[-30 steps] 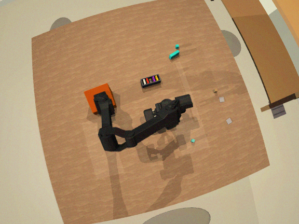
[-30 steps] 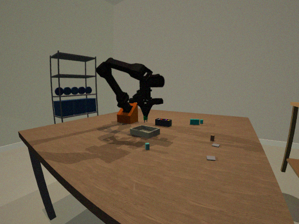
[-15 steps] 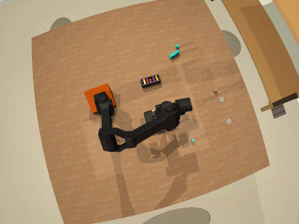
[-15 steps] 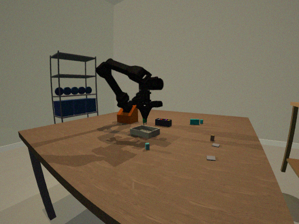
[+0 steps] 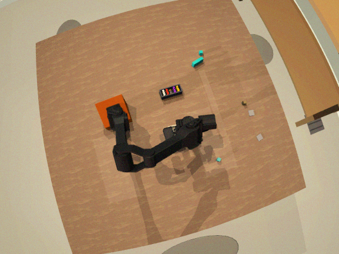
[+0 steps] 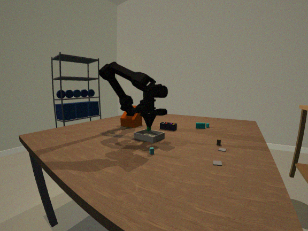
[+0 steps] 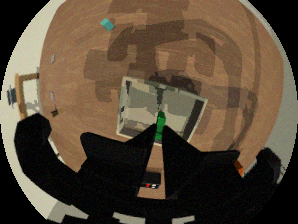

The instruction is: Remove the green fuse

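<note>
Now: gripper tip 1 cm above the green fuse. From my gripper tip the other things lie so: tray: 6 cm below; purple fuse: 22 cm to the left, 3 cm below, 3 cm ahead; red fuse: 22 cm to the left, 3 cm below, 1 cm behind.
</note>
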